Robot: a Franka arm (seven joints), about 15 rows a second.
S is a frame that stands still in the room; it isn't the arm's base.
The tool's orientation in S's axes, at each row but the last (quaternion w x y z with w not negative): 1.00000 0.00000 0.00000 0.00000; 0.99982 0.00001 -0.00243 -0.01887; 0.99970 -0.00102 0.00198 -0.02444; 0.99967 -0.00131 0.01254 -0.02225; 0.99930 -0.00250 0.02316 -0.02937
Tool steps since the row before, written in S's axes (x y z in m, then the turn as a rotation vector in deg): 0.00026 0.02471 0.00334 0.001 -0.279 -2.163; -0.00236 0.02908 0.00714 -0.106 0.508 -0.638; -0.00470 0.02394 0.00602 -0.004 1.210 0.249; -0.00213 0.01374 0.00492 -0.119 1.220 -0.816; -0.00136 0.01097 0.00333 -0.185 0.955 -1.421
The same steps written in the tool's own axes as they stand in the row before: 0.00026 0.02471 0.00334 0.001 -0.279 -2.163; -0.00342 0.02897 0.00715 -0.128 0.504 -0.637; -0.00589 0.02367 0.00605 -0.064 1.208 0.251; -0.00286 0.01362 0.00489 -0.153 1.216 -0.816; -0.00216 0.01085 0.00330 -0.175 0.952 -1.425
